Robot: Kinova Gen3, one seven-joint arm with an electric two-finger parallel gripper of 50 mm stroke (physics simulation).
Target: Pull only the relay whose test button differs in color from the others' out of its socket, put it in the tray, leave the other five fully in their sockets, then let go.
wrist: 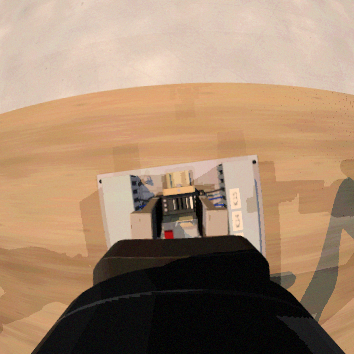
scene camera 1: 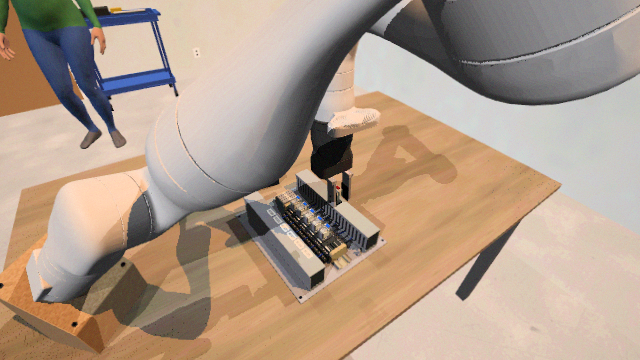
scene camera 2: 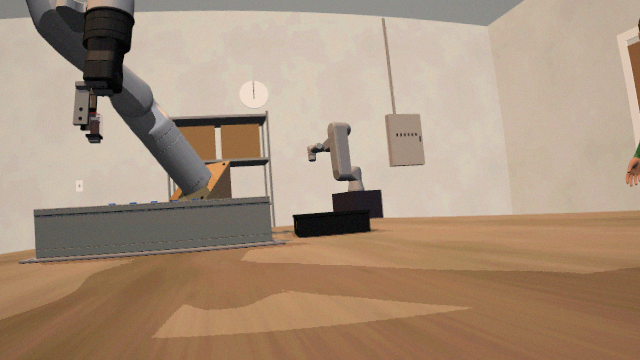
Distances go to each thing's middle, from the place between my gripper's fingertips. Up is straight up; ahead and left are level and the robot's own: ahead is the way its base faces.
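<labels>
Hand 30 mm short of mounting plate (scene camera 1: 332, 271), 110 mm to the right of it, 190 mm above it.
</labels>
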